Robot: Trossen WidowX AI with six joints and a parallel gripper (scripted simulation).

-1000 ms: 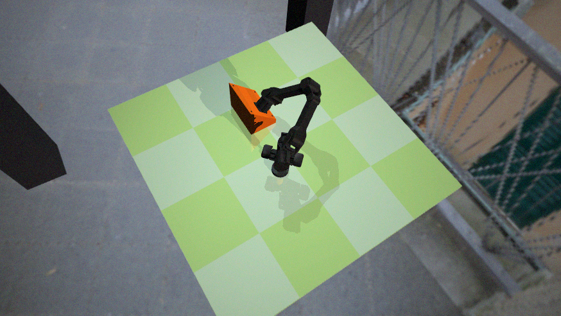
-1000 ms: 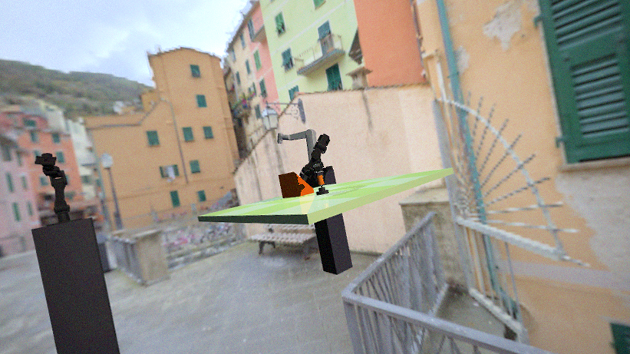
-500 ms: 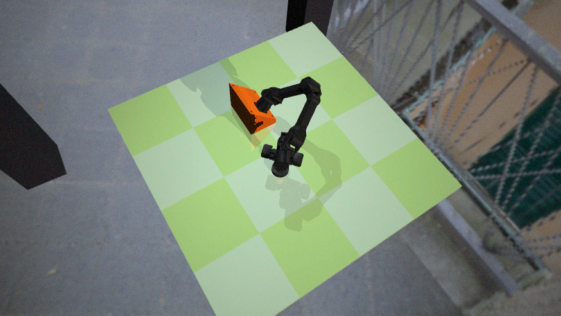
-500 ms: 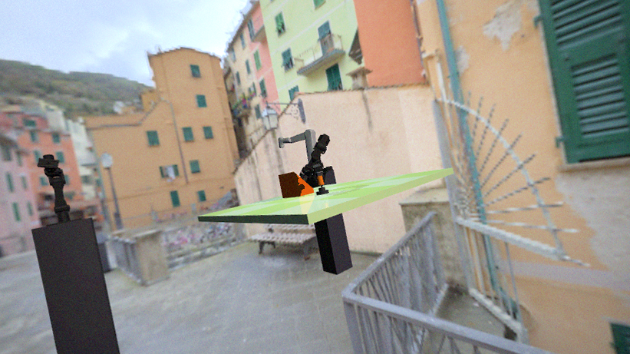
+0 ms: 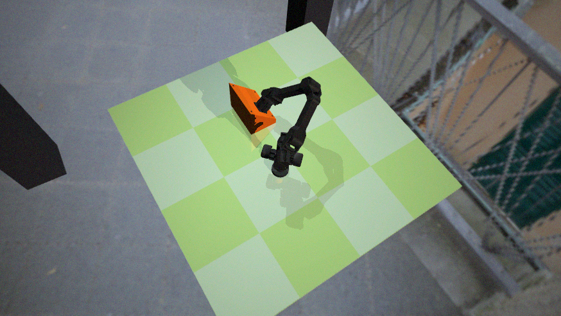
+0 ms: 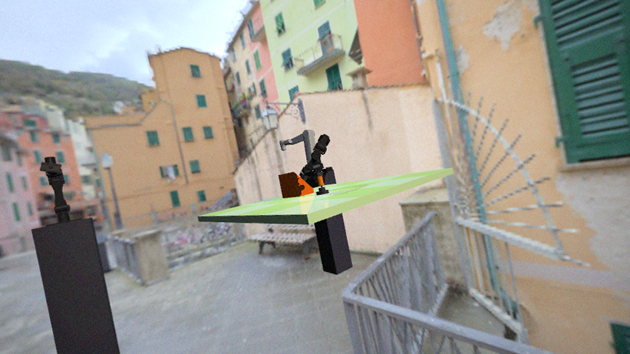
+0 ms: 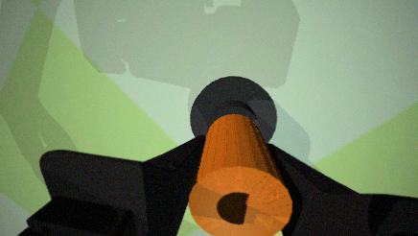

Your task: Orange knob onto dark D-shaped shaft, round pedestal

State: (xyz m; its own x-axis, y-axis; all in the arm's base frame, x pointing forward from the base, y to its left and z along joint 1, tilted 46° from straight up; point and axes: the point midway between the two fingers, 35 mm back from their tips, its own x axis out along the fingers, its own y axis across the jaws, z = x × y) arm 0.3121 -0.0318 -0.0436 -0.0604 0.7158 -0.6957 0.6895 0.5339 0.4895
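The dark round pedestal is 4 cm below my gripper tip. Round my gripper tip: orange knob (2 cm above).
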